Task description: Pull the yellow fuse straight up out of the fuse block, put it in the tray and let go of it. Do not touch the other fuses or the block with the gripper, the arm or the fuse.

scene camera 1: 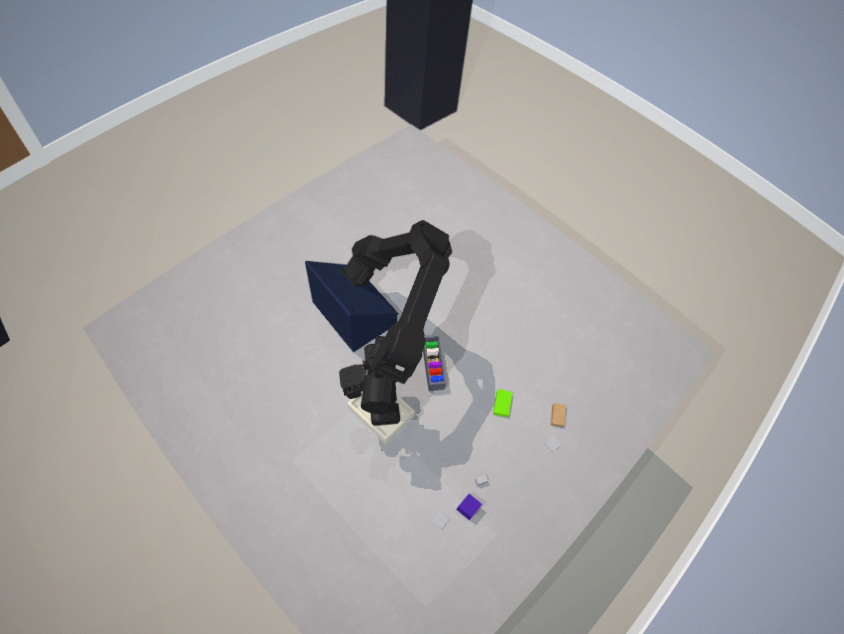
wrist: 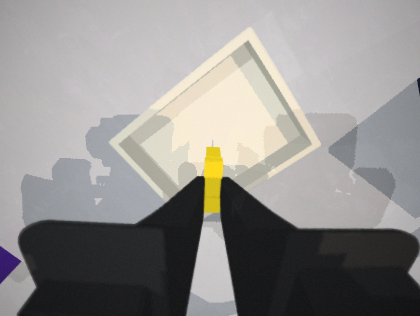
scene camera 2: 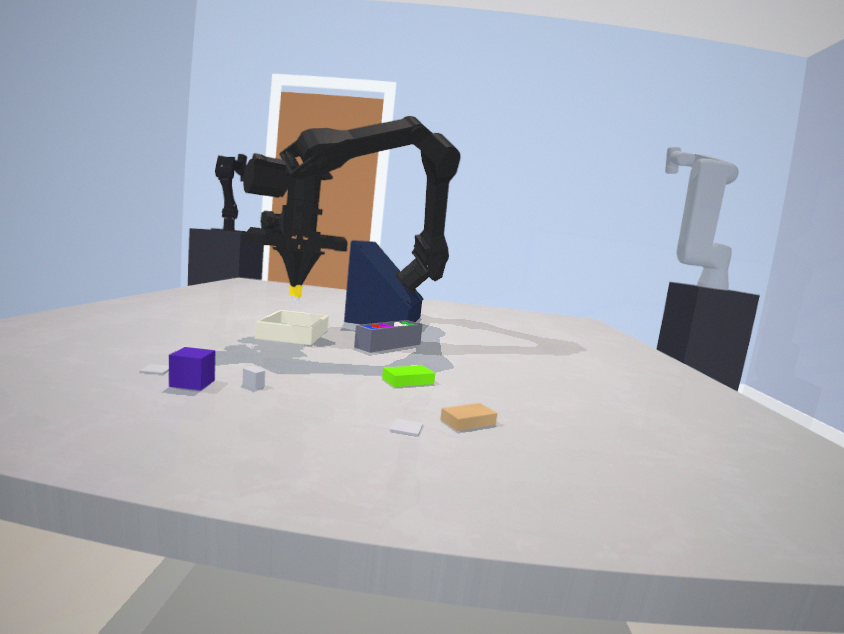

Scene:
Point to a purple cube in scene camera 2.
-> At 192,368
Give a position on a yellow fuse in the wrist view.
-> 213,171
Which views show my gripper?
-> Scene camera 1, the wrist view and scene camera 2: all of them.

